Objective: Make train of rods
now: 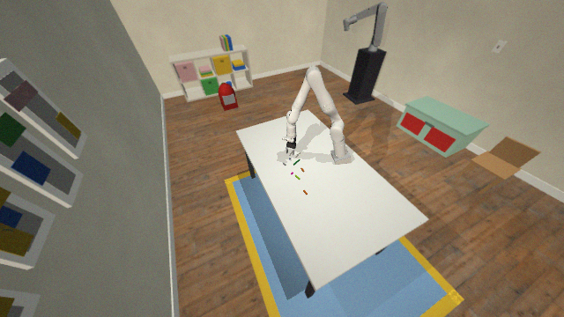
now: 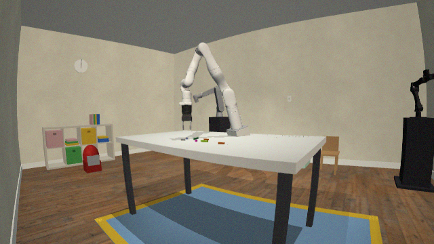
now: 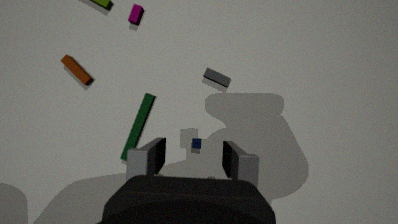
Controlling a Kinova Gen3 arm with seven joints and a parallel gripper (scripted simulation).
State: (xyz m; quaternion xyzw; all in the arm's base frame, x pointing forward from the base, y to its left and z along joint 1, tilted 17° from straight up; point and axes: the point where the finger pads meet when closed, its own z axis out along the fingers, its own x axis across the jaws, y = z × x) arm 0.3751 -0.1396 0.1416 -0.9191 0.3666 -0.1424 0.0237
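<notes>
Now: hand 80 mm above the blue rod. Round my hand: green rod: 40 mm behind, 60 mm to the left, 80 mm below; grey rod: 70 mm ahead, 40 mm to the left, 80 mm below; magenta rod: 50 mm ahead, 160 mm to the left, 80 mm below.
</notes>
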